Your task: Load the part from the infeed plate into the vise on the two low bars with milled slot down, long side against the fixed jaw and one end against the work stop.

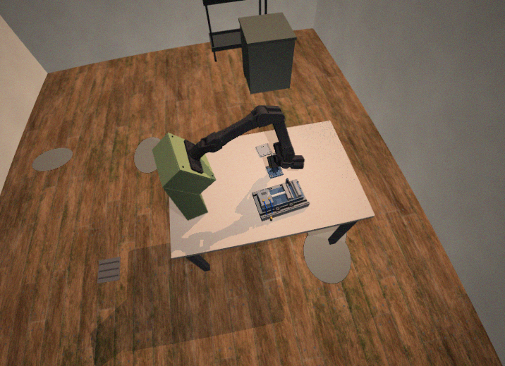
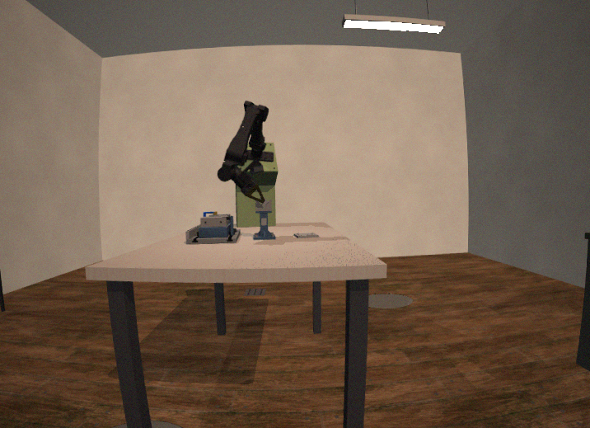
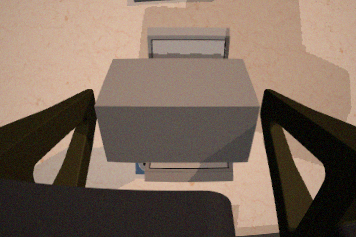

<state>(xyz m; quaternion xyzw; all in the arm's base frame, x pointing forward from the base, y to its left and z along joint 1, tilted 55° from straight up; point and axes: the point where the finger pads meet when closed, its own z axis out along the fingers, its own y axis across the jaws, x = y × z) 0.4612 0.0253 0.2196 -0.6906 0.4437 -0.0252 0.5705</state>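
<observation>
Right now my hand is 1 cm above the part. The rest, counted from my hand: moving jaw: 2 cm ahead, 19 cm to the right, 8 cm below; then dark work stop rod: 5 cm ahead, 15 cm to the right, 7 cm below; then grey jaw: 8 cm ahead, 19 cm to the right, 8 cm below.
</observation>
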